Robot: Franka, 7 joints.
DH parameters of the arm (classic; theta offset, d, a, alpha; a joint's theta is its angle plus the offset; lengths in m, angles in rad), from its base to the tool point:
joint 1: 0 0.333 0 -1.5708
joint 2: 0 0 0 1.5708
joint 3: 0 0.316 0.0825 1.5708
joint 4: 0 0 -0.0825 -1.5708
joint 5: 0 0.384 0 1.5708
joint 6: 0 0 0.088 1.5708
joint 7: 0 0.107 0 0
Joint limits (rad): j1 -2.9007..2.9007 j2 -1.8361..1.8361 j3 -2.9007..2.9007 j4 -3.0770..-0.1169 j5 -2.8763..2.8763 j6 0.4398..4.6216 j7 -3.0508..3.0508
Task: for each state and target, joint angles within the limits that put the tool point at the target. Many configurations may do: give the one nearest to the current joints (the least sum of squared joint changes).
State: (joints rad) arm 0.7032 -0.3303 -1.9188 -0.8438 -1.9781 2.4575 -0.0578
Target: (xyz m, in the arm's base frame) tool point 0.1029 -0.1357 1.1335
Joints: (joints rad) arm 0.7440 -0.0753 -1.8292 -0.2383 -1.9729 3.1929 -0.0578
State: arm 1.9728 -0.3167 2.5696 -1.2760 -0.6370 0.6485 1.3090
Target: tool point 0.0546 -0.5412 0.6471
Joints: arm 2.1559 -0.3417 2.7065 -1.1035 -0.6480 0.7614 1.3090
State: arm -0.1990 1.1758 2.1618 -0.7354 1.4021 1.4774 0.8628
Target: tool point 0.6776 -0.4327 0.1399
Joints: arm -0.9322 1.8361 1.3129 -0.5283 1.3786 1.7942 0.8628
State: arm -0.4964 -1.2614 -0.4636 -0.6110 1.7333 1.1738 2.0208
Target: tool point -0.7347 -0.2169 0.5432
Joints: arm 0.1579 -1.6633 -0.7563 -0.6559 1.7756 1.3675 2.0208
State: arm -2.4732 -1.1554 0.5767 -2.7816 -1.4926 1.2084 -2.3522
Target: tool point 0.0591 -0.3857 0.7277
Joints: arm -2.5370 -0.8287 0.9201 -2.1546 -1.7103 1.5151 -2.3522
